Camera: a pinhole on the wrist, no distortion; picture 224 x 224 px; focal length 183.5 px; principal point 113.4 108.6 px. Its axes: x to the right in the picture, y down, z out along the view. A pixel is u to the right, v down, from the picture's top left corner.
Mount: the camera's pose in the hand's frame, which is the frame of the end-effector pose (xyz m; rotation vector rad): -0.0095 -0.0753 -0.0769 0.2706 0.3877 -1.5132
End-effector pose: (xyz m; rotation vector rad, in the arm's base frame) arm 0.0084 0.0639 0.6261 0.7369 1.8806 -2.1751
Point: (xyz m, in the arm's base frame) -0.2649 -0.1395 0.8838
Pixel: 141.0 130.4
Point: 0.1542 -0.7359 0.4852
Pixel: outside the picture
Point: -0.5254 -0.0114 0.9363
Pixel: 213.1 212.5
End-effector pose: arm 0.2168 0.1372 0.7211 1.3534 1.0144 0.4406
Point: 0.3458 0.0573 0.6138
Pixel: 38.6 138.3
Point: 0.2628 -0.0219 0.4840
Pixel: 151.9 87.7
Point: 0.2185 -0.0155 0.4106
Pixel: 207.0 91.2
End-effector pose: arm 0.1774 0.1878 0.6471 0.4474 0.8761 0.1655
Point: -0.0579 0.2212 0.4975
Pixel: behind the camera
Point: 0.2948 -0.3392 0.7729
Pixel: 165.9 27.9
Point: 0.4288 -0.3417 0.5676
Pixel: 191.6 112.1
